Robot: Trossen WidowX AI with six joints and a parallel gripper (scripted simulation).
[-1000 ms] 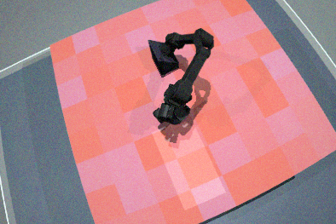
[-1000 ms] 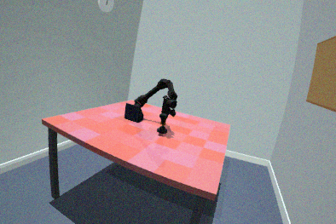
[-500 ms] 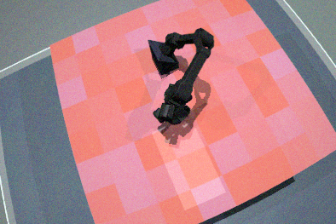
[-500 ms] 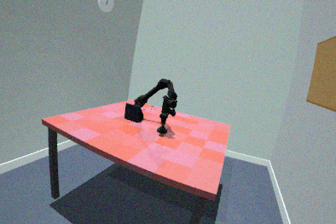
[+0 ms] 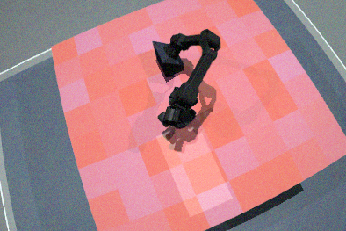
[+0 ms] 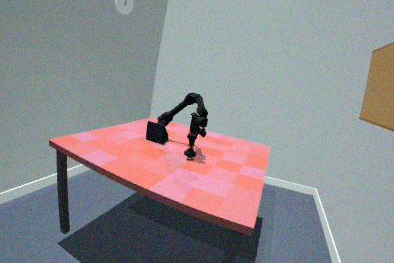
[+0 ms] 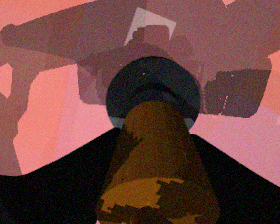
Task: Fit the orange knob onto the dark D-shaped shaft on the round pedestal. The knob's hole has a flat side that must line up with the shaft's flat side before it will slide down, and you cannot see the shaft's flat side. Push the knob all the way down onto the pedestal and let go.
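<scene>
My gripper tip is 20 mm below the orange knob. From my gripper tip the other things lie so: round dark pedestal (40 mm below).
</scene>
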